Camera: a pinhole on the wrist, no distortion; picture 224 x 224 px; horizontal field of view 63.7 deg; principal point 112.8 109.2 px. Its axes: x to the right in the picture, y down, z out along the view. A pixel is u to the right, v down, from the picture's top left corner.
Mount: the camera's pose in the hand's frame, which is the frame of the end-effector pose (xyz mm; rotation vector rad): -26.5 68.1 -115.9 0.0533 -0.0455 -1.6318
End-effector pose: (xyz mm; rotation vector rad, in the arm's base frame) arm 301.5 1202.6 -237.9 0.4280 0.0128 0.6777
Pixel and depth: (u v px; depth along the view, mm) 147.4 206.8 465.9
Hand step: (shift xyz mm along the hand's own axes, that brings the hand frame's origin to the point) 190.2 -38.1 364.2
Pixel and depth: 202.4 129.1 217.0
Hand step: -22.8 -41.7 101.4
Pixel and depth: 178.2 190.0 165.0
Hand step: 33.2 3.3 53.0
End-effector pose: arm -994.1 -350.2 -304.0 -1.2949 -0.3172 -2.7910
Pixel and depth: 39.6 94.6 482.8
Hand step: -83.6 264.7 364.9
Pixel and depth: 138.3 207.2 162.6
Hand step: 50.0 39.2 51.7
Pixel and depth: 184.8 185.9 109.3
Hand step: 10.3 21.3 -4.2
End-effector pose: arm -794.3 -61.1 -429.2 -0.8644 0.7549 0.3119
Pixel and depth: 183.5 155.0 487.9
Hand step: 54.8 -132.0 377.4
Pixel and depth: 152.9 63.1 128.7
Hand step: -69.1 41.2 10.3
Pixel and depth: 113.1 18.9 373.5
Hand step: -236.2 77.9 245.2
